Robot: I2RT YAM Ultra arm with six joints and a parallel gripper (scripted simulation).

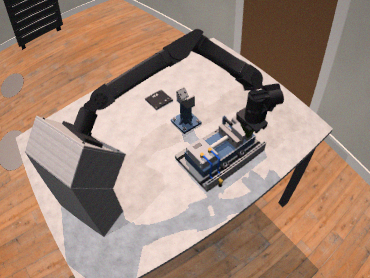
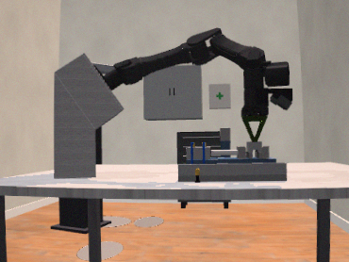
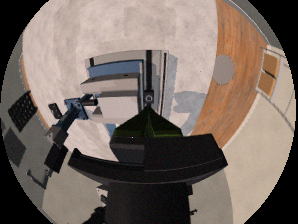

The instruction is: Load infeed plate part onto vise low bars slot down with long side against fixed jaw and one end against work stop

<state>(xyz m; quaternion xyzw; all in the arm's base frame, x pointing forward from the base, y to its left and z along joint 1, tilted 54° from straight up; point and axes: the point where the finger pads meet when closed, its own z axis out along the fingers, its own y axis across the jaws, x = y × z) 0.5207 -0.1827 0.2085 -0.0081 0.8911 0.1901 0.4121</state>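
The grey part is 4 cm to the left of my hand, 3 cm below it and 1 cm behind it. Also, from my hand: fixed jaw: 7 cm to the left, 4 cm below, 2 cm ahead; moving jaw: 5 cm to the left, 5 cm behind, 4 cm below; air cylinder rod: 10 cm behind, 4 cm to the left, 4 cm below.
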